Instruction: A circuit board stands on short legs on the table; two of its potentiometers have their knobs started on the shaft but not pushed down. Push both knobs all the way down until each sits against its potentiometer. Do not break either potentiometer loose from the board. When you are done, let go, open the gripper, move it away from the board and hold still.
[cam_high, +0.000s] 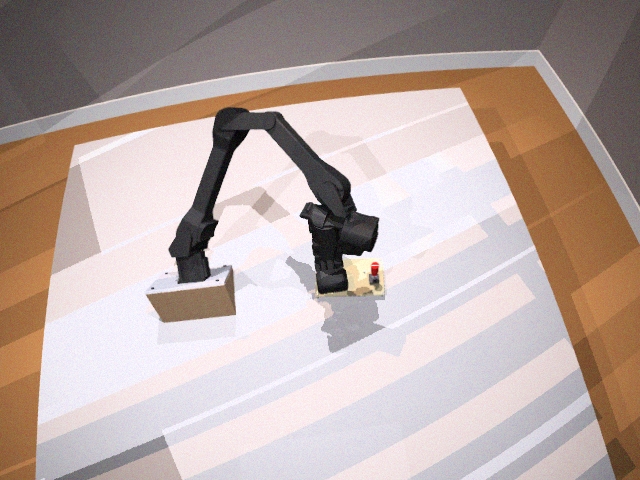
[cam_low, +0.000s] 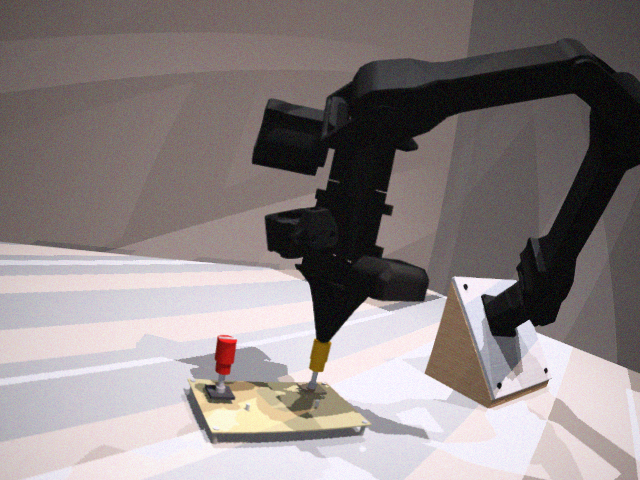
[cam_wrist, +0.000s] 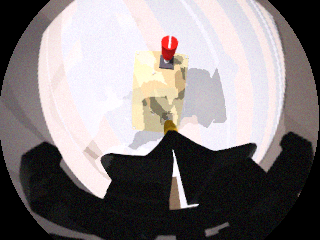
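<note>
My gripper tip is 2 cm above the yellow knob. From my gripper tip the other things lie so: red knob (10 cm ahead, 1 cm to the left, 1 cm below).
</note>
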